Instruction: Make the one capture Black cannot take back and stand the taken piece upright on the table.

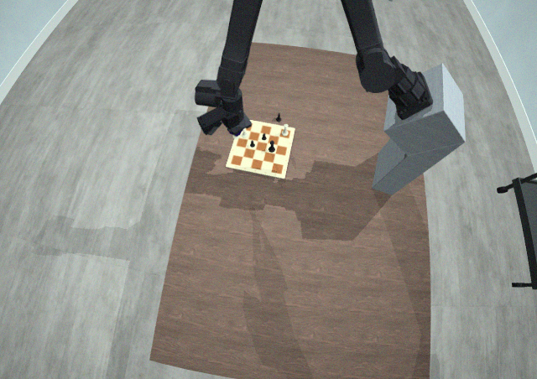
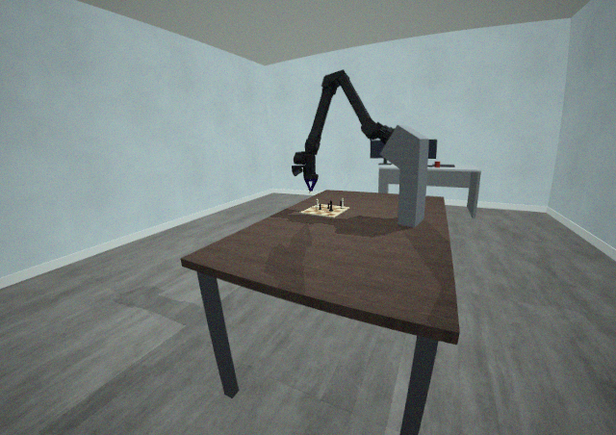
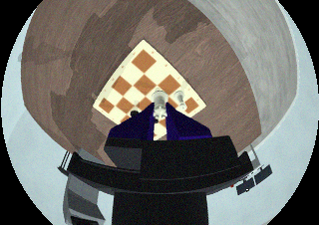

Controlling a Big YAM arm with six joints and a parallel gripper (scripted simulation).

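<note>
My gripper is now 80 mm past the chessboard, 10 mm to the left of it and 130 mm above it.
</note>
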